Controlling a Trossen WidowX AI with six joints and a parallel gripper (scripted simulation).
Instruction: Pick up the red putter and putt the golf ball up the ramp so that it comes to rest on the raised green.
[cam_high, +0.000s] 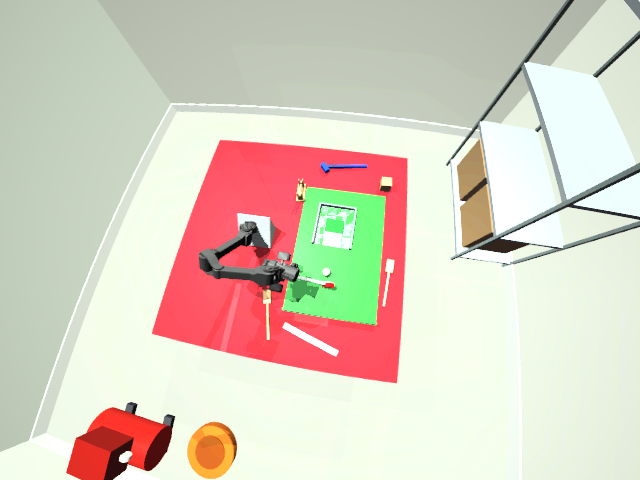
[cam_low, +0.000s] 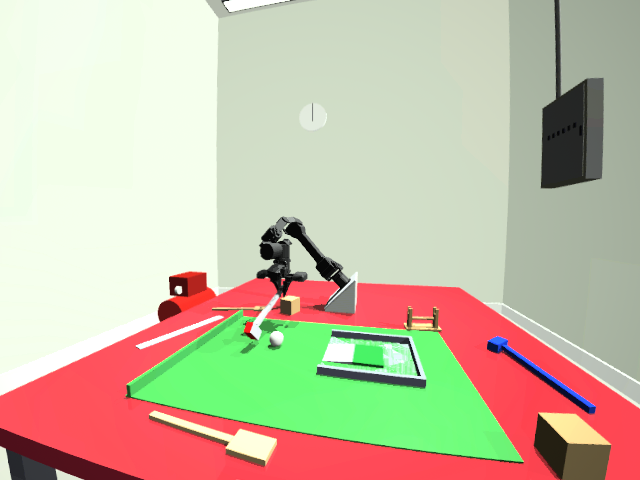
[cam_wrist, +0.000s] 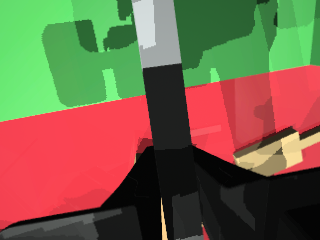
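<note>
My gripper tip is 12 cm short of the red putter and 1 cm to the left of it. Round my gripper tip: white golf ball 21 cm ahead, 6 cm below, 5 cm to the left; then green mat 26 cm ahead, 18 cm to the left, 8 cm below; then white strip 30 cm to the right, 16 cm ahead, 8 cm below.
</note>
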